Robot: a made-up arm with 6 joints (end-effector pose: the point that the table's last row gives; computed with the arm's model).
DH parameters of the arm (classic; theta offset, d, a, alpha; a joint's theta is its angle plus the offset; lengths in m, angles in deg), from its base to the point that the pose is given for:
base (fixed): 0 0.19 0 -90
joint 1: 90 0.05 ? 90
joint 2: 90 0.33 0.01 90
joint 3: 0 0.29 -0.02 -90
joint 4: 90 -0.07 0.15 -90
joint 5: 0 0.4 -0.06 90
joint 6: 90 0.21 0.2 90
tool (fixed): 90 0.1 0 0
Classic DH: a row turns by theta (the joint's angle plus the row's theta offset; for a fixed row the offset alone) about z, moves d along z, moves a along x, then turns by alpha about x.
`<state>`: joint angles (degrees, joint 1 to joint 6).
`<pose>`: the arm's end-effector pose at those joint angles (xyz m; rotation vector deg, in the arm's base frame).
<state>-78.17 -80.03 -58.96 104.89 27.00 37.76</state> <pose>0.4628 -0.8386 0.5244 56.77 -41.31 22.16</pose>
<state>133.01 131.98 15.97 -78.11 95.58 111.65</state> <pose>-0.4387 -0.2449 -0.2055 76.76 -16.14 -77.63</pose>
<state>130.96 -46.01 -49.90 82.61 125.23 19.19</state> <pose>-0.6622 -0.8472 0.0267 13.21 43.77 -48.87</pose>
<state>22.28 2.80 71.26 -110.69 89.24 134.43</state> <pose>0.6724 0.0088 -0.2887 44.79 47.22 1.14</pose>
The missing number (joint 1, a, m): 0.08
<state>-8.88 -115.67 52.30 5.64 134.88 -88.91</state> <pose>-0.1222 -0.0831 0.0950 31.95 113.53 3.92</pose>
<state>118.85 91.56 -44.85 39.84 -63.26 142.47</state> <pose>-0.4105 0.6592 0.0853 -54.22 -4.77 48.04</pose>
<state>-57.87 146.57 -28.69 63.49 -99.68 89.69</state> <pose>-0.2211 0.7660 0.4759 20.70 -83.52 -141.53</pose>
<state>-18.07 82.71 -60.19 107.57 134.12 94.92</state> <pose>0.6972 0.9171 0.0266 -87.29 37.32 52.60</pose>
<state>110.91 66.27 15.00 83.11 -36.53 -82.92</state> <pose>-0.6643 0.5002 -0.0478 62.01 87.19 -47.70</pose>
